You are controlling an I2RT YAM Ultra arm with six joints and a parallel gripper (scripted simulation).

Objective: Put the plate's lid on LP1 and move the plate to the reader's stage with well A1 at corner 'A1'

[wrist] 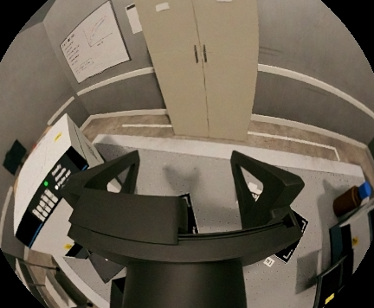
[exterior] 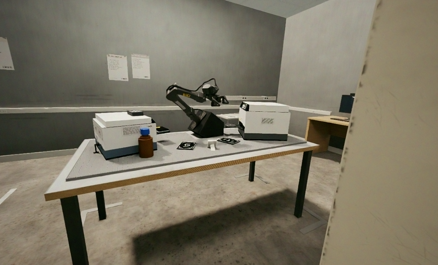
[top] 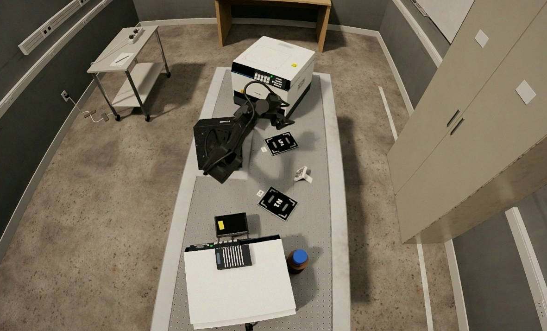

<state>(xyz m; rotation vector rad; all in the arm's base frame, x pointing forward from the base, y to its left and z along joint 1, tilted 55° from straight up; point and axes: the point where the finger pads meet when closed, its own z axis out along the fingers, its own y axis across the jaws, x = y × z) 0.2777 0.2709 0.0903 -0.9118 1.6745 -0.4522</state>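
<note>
Right now the black plate is 210 mm behind my hand, 460 mm to the right of it and 220 mm below it. From my hand the other things lie so: well plate (210 mm behind, 460 mm to the right, 220 mm below); blue-capped bottle (90 mm ahead, 590 mm to the right, 210 mm below).
</note>
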